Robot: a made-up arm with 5 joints.
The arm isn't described. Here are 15 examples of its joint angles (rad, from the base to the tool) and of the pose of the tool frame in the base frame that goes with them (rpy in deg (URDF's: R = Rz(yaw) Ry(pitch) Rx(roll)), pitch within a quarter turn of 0, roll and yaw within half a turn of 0; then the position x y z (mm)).
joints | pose
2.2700 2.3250 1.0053 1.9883 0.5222 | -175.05 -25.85 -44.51 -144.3 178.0 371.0
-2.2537 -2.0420 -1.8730 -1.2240 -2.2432 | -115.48 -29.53 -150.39 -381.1 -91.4 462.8
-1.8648 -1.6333 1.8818 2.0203 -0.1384 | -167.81 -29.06 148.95 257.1 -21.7 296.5
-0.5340 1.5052 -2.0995 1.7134 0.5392 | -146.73 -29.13 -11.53 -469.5 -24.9 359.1
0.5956 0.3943 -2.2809 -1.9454 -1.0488 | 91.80 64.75 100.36 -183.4 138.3 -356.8
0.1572 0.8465 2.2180 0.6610 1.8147 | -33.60 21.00 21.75 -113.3 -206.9 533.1
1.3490 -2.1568 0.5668 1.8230 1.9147 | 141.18 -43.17 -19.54 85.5 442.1 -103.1
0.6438 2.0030 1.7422 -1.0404 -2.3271 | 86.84 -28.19 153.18 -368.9 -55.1 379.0
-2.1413 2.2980 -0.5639 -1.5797 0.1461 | 153.25 14.34 145.04 -594.6 -87.7 186.3
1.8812 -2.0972 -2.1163 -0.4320 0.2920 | -106.72 8.41 -64.70 225.9 -219.4 733.7
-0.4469 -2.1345 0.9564 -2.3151 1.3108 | 149.85 -32.72 71.79 -341.4 426.3 509.1
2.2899 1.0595 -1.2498 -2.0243 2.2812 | -170.11 -35.92 -40.03 603.6 12.1 492.9
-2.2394 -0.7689 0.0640 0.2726 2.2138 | -26.06 42.77 -139.52 -88.1 -109.2 587.1
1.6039 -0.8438 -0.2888 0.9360 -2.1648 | 81.35 -74.31 165.02 77.9 -80.1 -140.3
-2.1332 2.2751 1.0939 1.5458 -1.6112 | -150.48 -51.55 -153.44 170.8 -65.9 31.1
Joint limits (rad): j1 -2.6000..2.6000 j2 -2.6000..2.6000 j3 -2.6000..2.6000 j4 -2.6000..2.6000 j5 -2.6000..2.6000
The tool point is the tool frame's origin. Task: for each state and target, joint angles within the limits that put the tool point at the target. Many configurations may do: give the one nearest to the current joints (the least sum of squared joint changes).
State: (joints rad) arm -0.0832 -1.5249 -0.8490 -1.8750 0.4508
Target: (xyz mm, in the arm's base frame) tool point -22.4 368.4 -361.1
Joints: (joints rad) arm 0.4980 -2.0467 -0.3795 -1.3229 0.2871
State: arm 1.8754 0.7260 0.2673 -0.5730 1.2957
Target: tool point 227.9 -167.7 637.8
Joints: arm 1.9260 1.3254 0.0808 -0.5807 1.3394
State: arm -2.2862 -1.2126 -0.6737 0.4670 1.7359
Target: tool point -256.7 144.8 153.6
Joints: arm -1.9478 -1.2665 -1.4105 0.3896 2.3938
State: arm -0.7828 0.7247 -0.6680 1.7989 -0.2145
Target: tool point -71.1 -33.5 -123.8
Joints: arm -0.3386 1.0333 -0.6725 1.5902 -0.2755
